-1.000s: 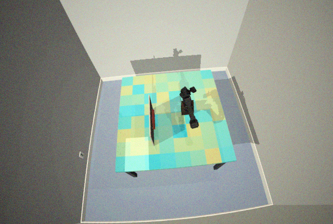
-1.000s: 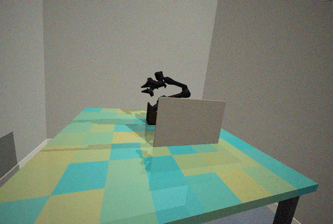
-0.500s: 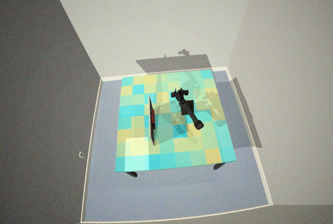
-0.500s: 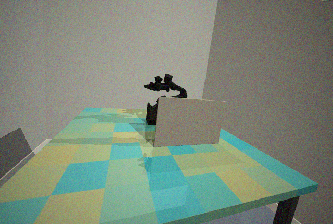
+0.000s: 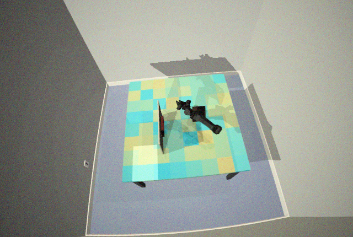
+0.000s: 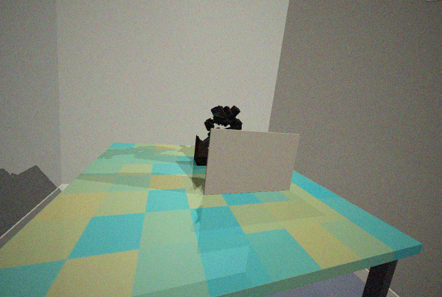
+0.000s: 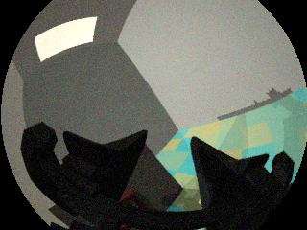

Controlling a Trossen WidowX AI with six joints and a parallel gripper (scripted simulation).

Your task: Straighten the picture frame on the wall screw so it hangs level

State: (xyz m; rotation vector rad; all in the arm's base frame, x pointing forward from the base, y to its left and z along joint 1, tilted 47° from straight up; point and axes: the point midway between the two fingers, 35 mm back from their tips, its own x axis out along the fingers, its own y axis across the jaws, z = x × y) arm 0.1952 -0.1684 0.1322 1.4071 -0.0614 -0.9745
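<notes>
My gripper tip is now 19 cm to the right of the picture frame, 18 cm short of it and 17 cm above it. Round my gripper tip: wall panel 20 cm to the left, 19 cm ahead, 18 cm below.
</notes>
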